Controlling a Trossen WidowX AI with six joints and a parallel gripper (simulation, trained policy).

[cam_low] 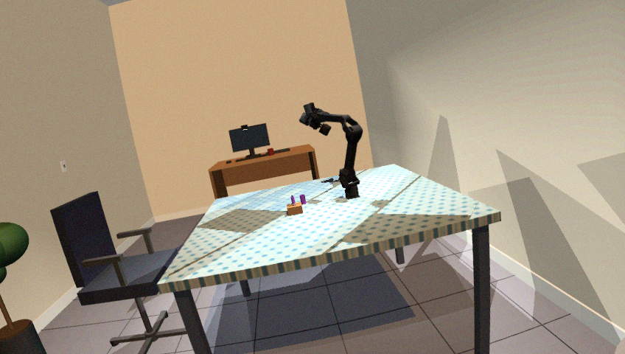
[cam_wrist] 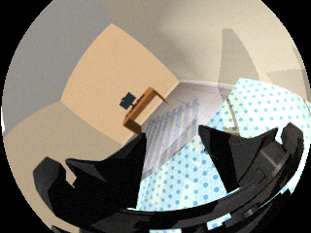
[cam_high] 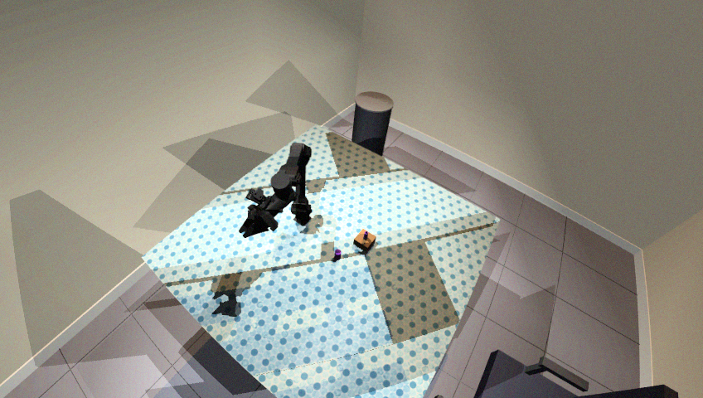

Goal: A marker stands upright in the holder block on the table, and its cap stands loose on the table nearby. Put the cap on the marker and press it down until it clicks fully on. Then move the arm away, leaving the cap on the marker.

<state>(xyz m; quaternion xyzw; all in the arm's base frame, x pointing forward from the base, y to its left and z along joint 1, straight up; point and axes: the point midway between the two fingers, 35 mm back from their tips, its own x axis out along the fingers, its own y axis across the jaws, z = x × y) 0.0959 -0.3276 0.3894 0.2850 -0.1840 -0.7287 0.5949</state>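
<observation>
Now: the purple cap 170 mm ahead of my gripper tip, 300 mm to the left of it and 360 mm below it. The rest, counted from my gripper tip: purple marker 220 mm ahead, 430 mm to the left, 310 mm below; orange holder block 220 mm ahead, 430 mm to the left, 360 mm below.
</observation>
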